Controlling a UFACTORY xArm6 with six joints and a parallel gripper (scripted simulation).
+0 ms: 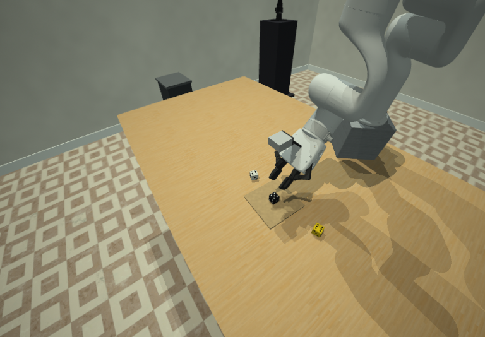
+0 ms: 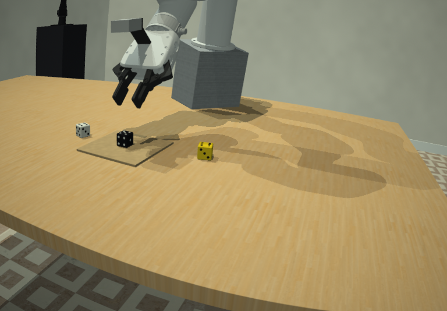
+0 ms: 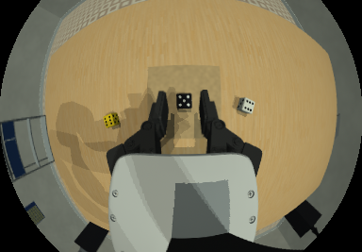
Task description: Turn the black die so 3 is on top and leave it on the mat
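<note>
Right now my hand is 2 cm short of the black die and 8 cm above it. Also, from my hand: yellow die: 1 cm behind, 15 cm to the left, 9 cm below; tan mat: 2 cm ahead, 10 cm below; white die: 12 cm to the right, 9 cm below.
</note>
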